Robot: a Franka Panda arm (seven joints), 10 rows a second.
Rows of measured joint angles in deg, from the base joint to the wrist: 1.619 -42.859 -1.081 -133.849 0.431 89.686 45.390; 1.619 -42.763 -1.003 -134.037 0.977 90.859 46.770; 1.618 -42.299 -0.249 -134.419 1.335 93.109 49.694; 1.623 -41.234 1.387 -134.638 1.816 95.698 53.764; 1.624 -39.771 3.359 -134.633 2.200 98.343 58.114; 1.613 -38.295 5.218 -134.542 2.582 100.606 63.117; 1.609 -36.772 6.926 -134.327 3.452 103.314 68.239; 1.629 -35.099 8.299 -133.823 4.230 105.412 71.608; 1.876 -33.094 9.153 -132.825 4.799 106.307 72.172; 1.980 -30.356 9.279 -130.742 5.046 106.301 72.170; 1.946 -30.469 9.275 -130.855 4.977 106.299 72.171; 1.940 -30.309 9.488 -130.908 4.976 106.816 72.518; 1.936 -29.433 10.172 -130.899 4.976 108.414 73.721; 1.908 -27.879 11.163 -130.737 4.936 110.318 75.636; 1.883 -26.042 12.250 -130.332 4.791 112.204 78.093
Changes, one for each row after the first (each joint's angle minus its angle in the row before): 0.000 0.096 0.078 -0.188 0.546 1.173 1.380; -0.001 0.464 0.754 -0.382 0.358 2.250 2.924; 0.005 1.065 1.636 -0.219 0.481 2.589 4.070; 0.001 1.463 1.972 0.005 0.384 2.645 4.350; -0.011 1.476 1.859 0.091 0.382 2.263 5.003; -0.004 1.523 1.708 0.215 0.870 2.708 5.122; 0.020 1.673 1.373 0.504 0.778 2.098 3.369; 0.247 2.005 0.854 0.998 0.569 0.895 0.564; 0.104 2.738 0.126 2.083 0.247 -0.006 -0.002; -0.034 -0.113 -0.004 -0.113 -0.069 -0.002 0.001; -0.006 0.160 0.213 -0.053 -0.001 0.517 0.347; -0.004 0.876 0.684 0.009 0.000 1.598 1.203; -0.028 1.554 0.991 0.162 -0.040 1.904 1.915; -0.025 1.837 1.087 0.405 -0.145 1.886 2.457
